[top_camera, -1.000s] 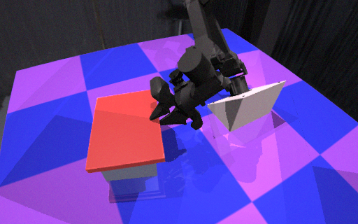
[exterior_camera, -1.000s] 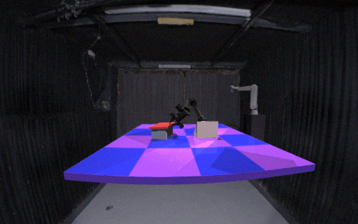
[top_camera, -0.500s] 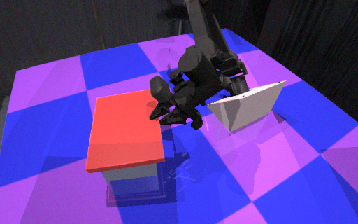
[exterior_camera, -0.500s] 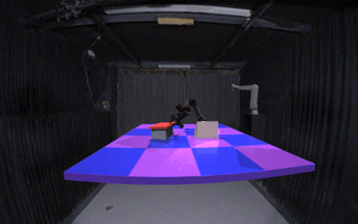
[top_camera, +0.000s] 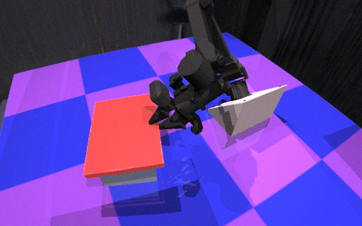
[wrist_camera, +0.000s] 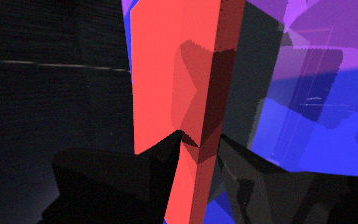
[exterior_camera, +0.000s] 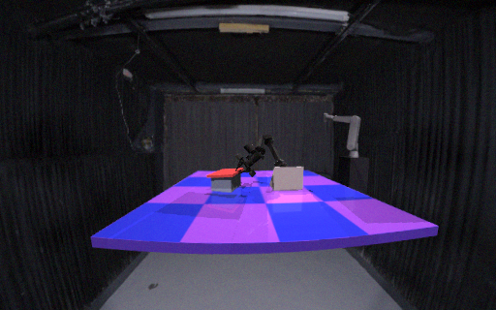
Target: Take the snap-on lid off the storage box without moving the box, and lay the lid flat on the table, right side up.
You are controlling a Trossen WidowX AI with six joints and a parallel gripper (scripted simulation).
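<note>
The red lid lies 8 cm ahead of my gripper tip and 2 cm to the right of it. Round my gripper tip: storage box (7 cm ahead, 2 cm to the right, 6 cm below).
</note>
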